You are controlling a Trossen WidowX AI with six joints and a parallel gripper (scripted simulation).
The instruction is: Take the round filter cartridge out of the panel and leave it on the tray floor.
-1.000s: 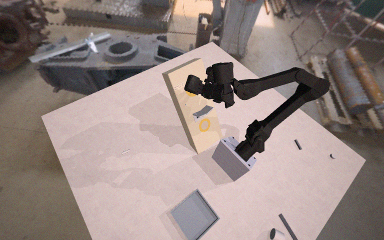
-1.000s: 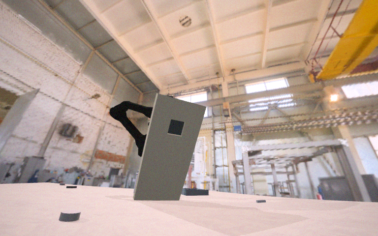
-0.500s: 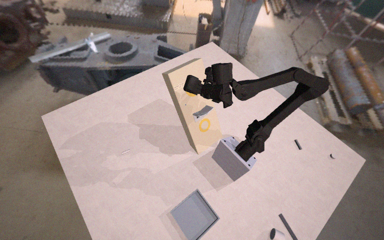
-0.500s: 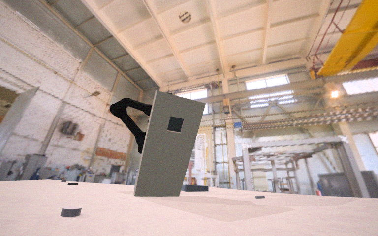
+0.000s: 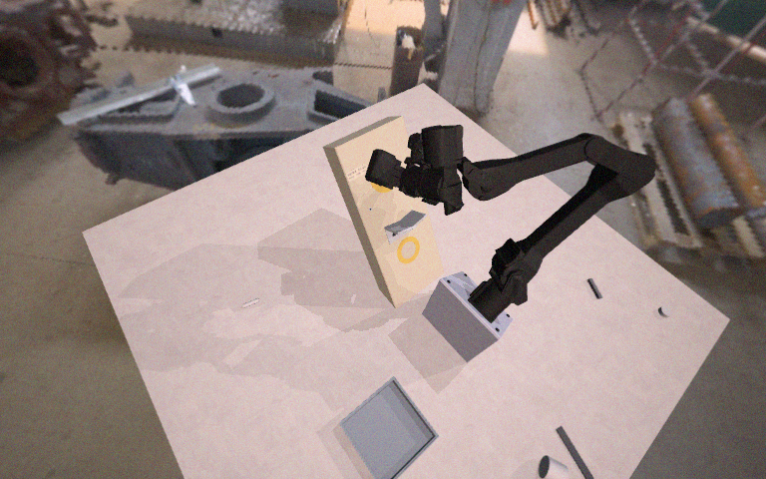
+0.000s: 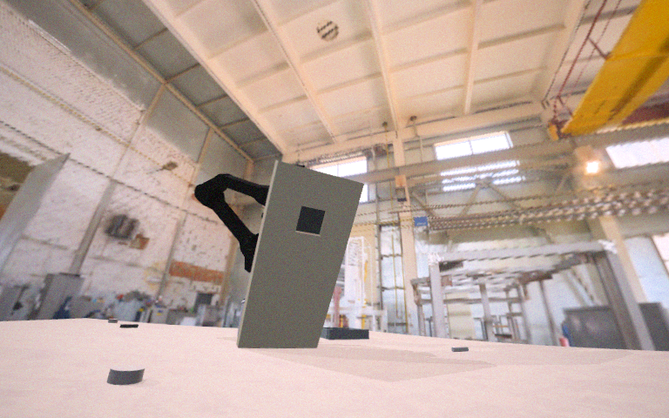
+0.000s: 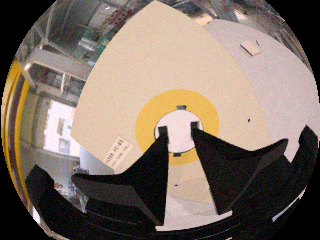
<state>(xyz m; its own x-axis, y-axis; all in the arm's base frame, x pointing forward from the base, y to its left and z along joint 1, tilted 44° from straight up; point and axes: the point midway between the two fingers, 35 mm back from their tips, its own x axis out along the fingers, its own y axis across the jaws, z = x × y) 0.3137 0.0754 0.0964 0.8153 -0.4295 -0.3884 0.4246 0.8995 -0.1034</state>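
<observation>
My gripper tip is now 2 cm short of the round filter cartridge and 1 cm above it. The rest, counted from my gripper tip: grey bracket 8 cm behind, 10 cm below; then grey tray 38 cm behind, 30 cm to the left, 27 cm below.
</observation>
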